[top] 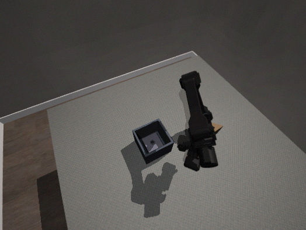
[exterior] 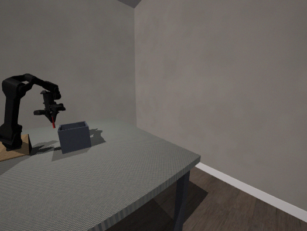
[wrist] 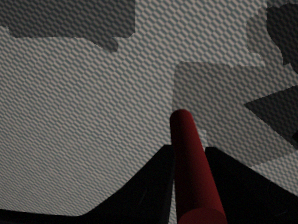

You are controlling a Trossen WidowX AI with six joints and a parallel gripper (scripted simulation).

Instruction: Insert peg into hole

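Right now my hand is 18 cm to the left of the grey plate, 13 cm above it and 12 cm short of it. The rest, counted from my hand: red peg (4 cm below).
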